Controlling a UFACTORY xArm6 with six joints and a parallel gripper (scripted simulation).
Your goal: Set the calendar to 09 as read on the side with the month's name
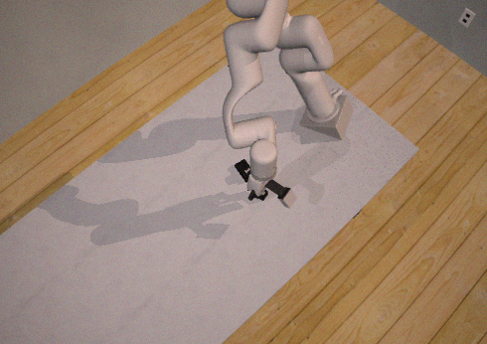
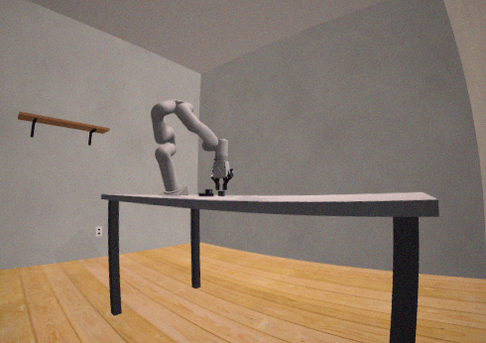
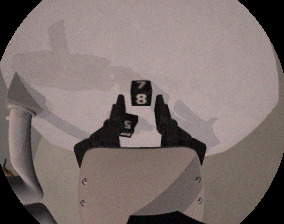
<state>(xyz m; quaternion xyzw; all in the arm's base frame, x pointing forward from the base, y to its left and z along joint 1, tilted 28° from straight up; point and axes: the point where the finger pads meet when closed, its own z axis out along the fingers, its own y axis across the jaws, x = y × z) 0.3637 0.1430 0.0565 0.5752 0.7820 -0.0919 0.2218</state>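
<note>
My gripper is now 40 mm above the black date cube. From my hand the other things lie so: black cube: 90 mm to the right, 30 mm below, 10 mm behind.
</note>
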